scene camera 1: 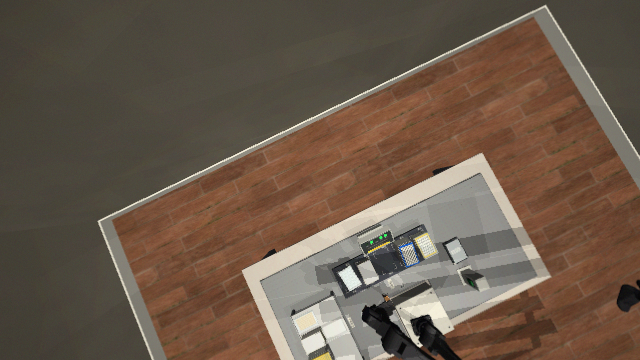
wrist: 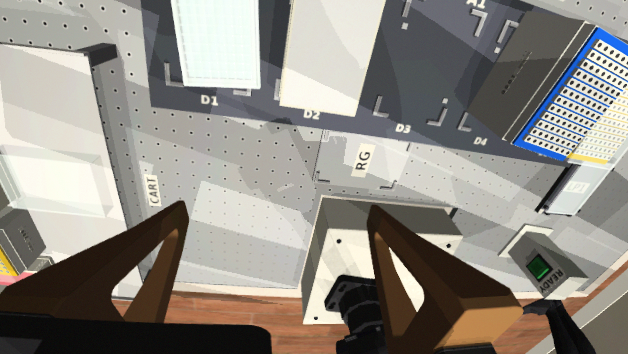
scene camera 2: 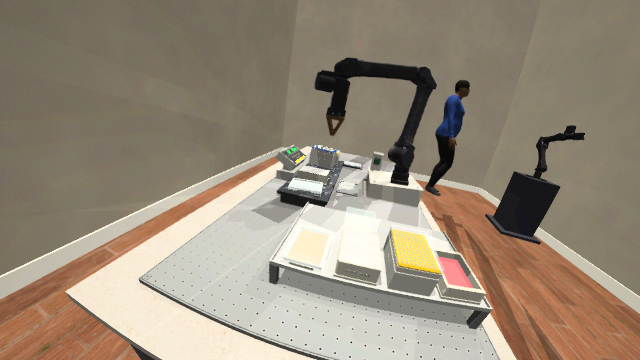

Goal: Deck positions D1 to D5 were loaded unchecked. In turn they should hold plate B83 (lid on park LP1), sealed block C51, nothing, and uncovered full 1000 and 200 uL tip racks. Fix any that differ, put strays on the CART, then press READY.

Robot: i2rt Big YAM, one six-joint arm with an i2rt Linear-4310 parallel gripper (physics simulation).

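Where they show: gripper, fingertip midpoint: (scene camera 1: 374, 300) (wrist: 279, 212) (scene camera 2: 332, 133); arm's base, origin of the base link: (scene camera 1: 421, 324) (wrist: 359, 293) (scene camera 2: 399, 181).
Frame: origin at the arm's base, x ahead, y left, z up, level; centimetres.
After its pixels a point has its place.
My gripper (scene camera 1: 386, 299) {y 24.2, x 31.2, z 19.0 cm} (scene camera 2: 332, 134) {y 24.2, x 31.2, z 19.0 cm} (wrist: 279, 212) {y 24.2, x 31.2, z 19.0 cm} is open and empty, high above the table between the cart and the robot base. A plate under a clear cover (scene camera 1: 349, 278) {y 33.1, x 36.2, z -1.2 cm} (scene camera 2: 306, 187) {y 35.4, x 34.6, z -1.3 cm} (wrist: 217, 42) {y 32.3, x 34.4, z -1.1 cm} is at D1. A plain off-white block (scene camera 1: 368, 272) {y 21.3, x 37.5, z 1.4 cm} (scene camera 2: 314, 174) {y 25.3, x 35.9, z 0.9 cm} (wrist: 332, 55) {y 21.1, x 37.3, z 1.4 cm} is at D2; its marking is hidden. D3 is bare. A blue-topped tip rack (scene camera 1: 409, 254) {y -3.3, x 43.2, z 7.3 cm} (wrist: 555, 95) {y 0.3, x 42.4, z 7.0 cm} stands at D4. A yellow-topped rack (scene camera 1: 425, 245) {y -14.7, x 44.2, z 4.2 cm} (wrist: 600, 127) {y -12.4, x 42.1, z 4.3 cm} at D5 is partly hidden in the wrist view and looks clear-covered. LP1 (scene camera 1: 455, 250) {y -35.8, x 32.1, z -6.1 cm} (wrist: 577, 186) {y -35.0, x 31.9, z -6.1 cm} and the READY button (scene camera 1: 471, 282) {y -34.5, x 15.7, z 1.6 cm} (wrist: 539, 267) {y -34.3, x 15.4, z 0.5 cm} are right.
The raised white cart (scene camera 2: 320, 215) {y 50.4, x 22.7, z -1.9 cm} (wrist: 50, 100) {y 50.2, x 22.4, z -1.9 cm} holds an orange-welled plate (scene camera 2: 309, 246) {y 66.7, x 19.1, z -0.3 cm}, a white block (scene camera 2: 358, 252) {y 66.2, x 8.8, z 2.3 cm}, a yellow rack (scene camera 2: 414, 250) {y 64.0, x -1.6, z 5.1 cm}, a pink trough (scene camera 2: 455, 272) {y 59.3, x -13.5, z -0.5 cm} and a clear lid (scene camera 2: 360, 218) {y 49.5, x 11.3, z 0.6 cm}. RG (wrist: 362, 160) {y 9.0, x 23.5, z -7.0 cm} lies before the deck. A display (scene camera 1: 377, 241) {y 11.3, x 54.1, z 4.3 cm} (scene camera 2: 291, 156) {y 16.9, x 52.2, z 3.8 cm} stands behind it.
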